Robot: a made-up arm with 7 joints.
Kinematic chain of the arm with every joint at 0, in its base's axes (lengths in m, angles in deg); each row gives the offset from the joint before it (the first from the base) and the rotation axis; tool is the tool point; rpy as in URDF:
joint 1: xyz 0.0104 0.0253 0.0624 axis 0 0.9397 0.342
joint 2: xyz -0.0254 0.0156 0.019 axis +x
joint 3: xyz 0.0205 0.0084 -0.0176 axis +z
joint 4: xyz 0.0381 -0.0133 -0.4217 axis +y
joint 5: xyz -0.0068 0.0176 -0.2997 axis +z
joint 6: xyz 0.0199 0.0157 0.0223 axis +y
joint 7: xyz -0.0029 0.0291 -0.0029 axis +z
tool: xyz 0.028 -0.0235 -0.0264 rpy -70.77 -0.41 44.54
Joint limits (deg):
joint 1: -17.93..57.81
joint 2: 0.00..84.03
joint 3: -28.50..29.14
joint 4: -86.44..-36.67
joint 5: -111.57..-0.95
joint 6: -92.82..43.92
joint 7: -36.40..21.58
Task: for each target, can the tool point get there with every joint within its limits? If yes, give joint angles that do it. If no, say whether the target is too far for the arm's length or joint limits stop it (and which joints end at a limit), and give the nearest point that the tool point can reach.
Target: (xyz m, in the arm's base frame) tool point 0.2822 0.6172 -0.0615
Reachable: yes | joints -0.53 64.16 20.58 -50.53 -16.03 -30.28 -0.38
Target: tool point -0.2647 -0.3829 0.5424
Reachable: no: joint limits stop it (at a limit: joint 1, joint 2, joint 3, joint 4, joint 6, joint 7) | nearest point -0.1515 -0.1115 -0.3776 | short by 0.966 m
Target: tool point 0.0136 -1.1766 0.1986
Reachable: no: too far | nearest point 0.3582 -0.1905 -0.2580 | short by 1.140 m
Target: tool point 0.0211 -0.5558 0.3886
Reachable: no: joint limits stop it (at a limit: joint 1, joint 2, joint 3, joint 4, joint 7) | nearest point 0.3551 -0.1656 -0.2310 | short by 0.805 m
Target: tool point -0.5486 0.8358 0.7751
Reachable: no: too far | nearest point -0.0435 0.7574 0.0695 | short by 0.871 m
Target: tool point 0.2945 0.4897 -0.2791
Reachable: yes | joints 1.69 58.04 -9.80 -57.21 -45.00 -20.28 -6.58
